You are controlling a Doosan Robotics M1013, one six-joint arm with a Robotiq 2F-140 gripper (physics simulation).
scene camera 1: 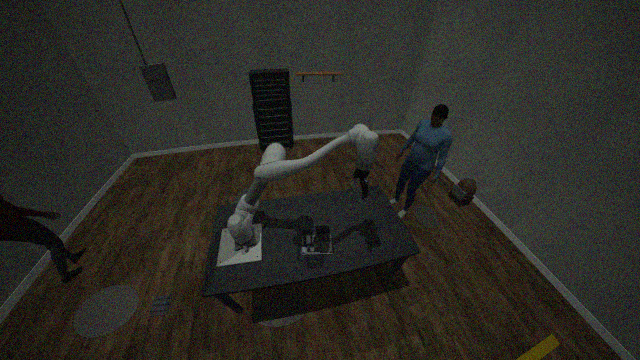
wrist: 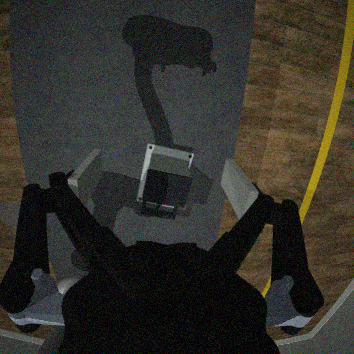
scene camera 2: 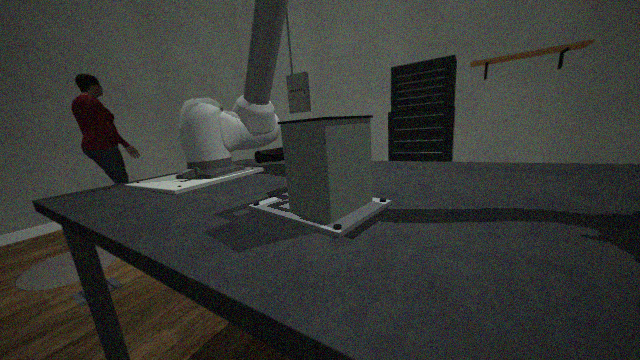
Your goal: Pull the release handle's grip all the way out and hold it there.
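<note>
The release handle's housing, a grey-green box [scene camera 2: 350,165] [wrist: 169,187] with a dark top, stands upright on a white bolted plate [scene camera 2: 362,214] [wrist: 170,151] [scene camera 1: 317,253] on the table. A black cylinder [scene camera 2: 269,155], which looks like the grip, shows partly behind the box's left side in scene camera 2; how far out it stands cannot be told. In the wrist view, dark parts with light strips [wrist: 159,206] lie at the box's lower edge. My gripper [scene camera 1: 364,195] [wrist: 163,166] is open and empty, high above the table and apart from the box. It does not show in scene camera 2.
The arm's base stands on a white plate [scene camera 1: 242,260] [scene camera 2: 175,186] on the dark table [scene camera 1: 280,277] [scene camera 2: 475,280]. A person in blue [scene camera 1: 427,145] stands beyond the table's far right corner. A person in red [scene camera 2: 95,117] stands behind the base side. A control box [scene camera 1: 159,82] [scene camera 2: 298,92] hangs from a cable.
</note>
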